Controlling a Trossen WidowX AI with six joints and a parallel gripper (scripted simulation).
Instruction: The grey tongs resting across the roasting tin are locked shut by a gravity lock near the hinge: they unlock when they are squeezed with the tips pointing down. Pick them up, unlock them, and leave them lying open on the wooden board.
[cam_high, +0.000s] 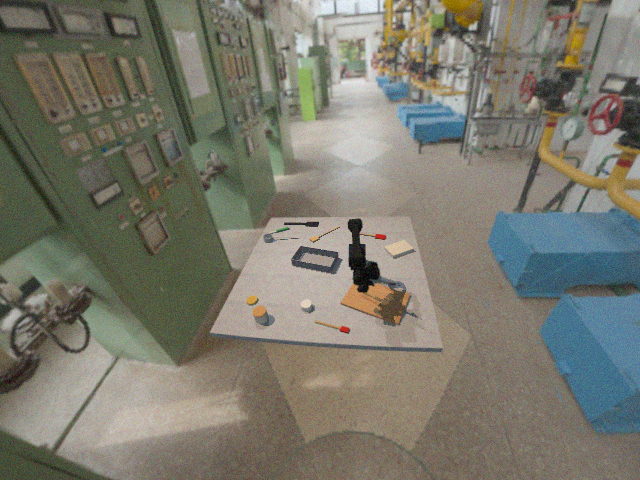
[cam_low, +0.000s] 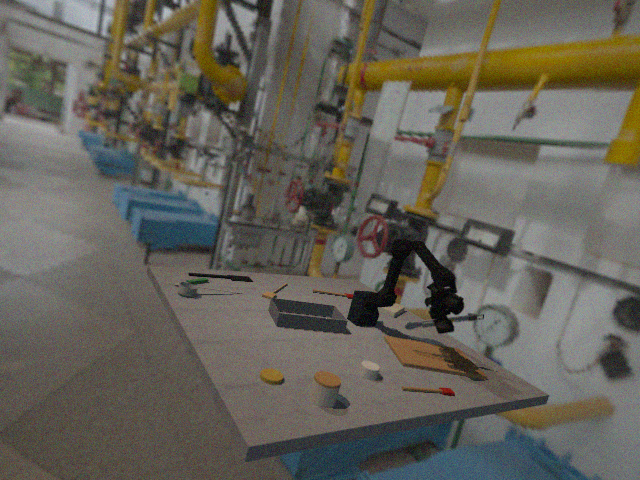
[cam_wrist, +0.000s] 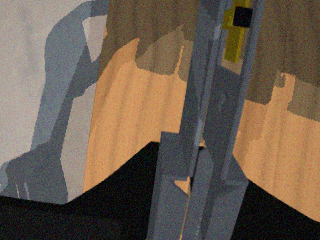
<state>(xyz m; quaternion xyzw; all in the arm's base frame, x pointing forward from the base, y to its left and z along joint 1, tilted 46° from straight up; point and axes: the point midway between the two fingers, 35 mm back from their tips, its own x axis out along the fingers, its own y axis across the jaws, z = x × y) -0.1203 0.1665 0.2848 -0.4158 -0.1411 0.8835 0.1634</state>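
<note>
Right now my gripper tip is 1 cm past the wooden board and 12 cm above it. Also, from my gripper tip: red-tipped stick (18 cm ahead, 25 cm to the left, 12 cm below); then white cylinder (39 cm ahead, 14 cm to the left, 11 cm below); then yellow lock piece (3 cm behind, 3 cm to the left, 5 cm above).
</note>
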